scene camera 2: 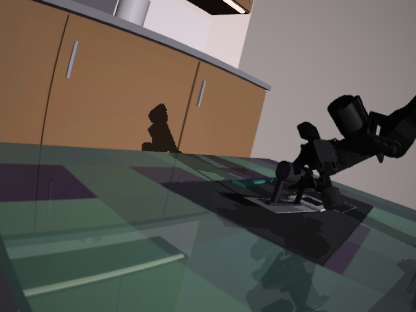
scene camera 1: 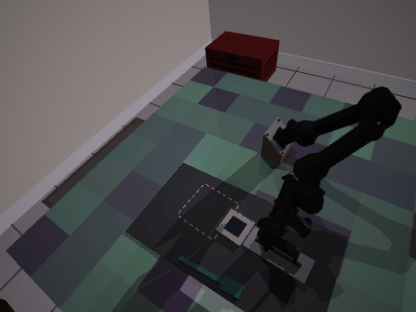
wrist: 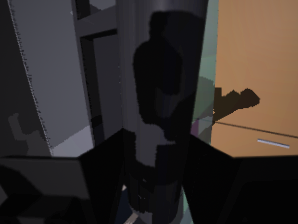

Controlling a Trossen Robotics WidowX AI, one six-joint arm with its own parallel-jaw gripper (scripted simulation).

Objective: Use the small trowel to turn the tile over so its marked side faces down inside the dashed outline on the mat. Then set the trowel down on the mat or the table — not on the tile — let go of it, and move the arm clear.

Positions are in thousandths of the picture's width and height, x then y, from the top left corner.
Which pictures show my gripper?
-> Scene camera 2, scene camera 1 and the wrist view: all of them.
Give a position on a dark mat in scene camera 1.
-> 381,726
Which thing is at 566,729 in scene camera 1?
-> A tile.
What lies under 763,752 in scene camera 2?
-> A dark mat.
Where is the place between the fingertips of my gripper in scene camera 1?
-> At 643,800
